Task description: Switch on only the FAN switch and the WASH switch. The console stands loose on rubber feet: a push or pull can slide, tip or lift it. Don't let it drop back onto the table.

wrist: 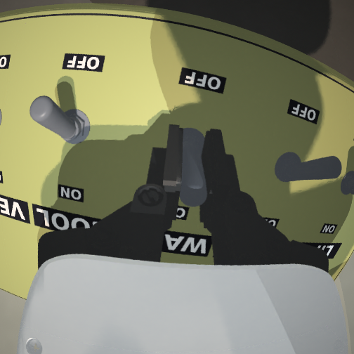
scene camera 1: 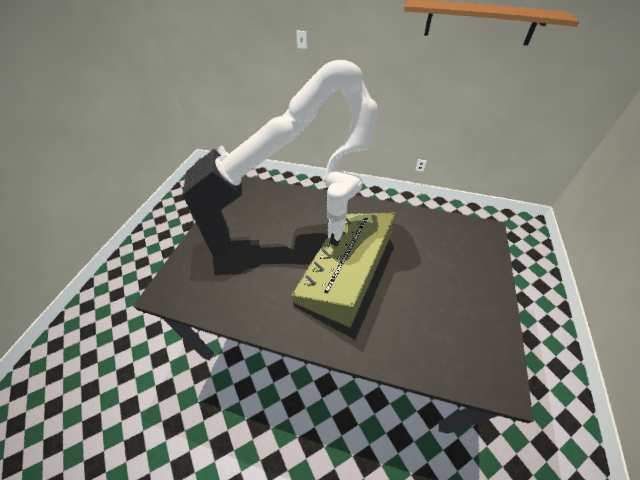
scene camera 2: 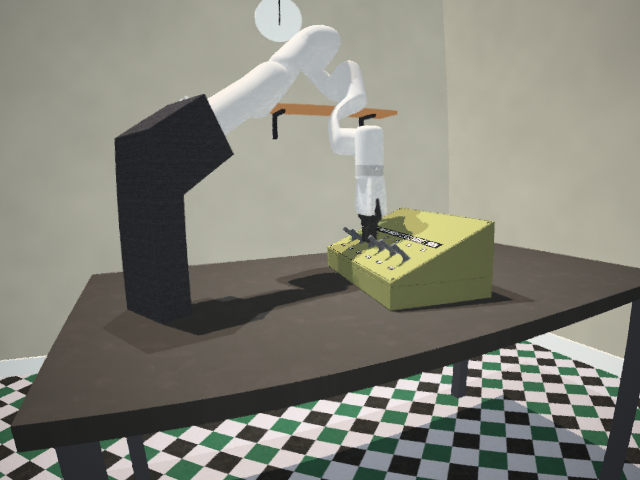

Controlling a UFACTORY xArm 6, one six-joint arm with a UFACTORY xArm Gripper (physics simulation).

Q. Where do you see a yellow-green console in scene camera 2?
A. At 449,259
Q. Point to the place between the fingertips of the gripper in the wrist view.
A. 191,147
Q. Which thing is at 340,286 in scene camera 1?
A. A yellow-green console.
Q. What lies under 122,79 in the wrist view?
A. A yellow-green console.
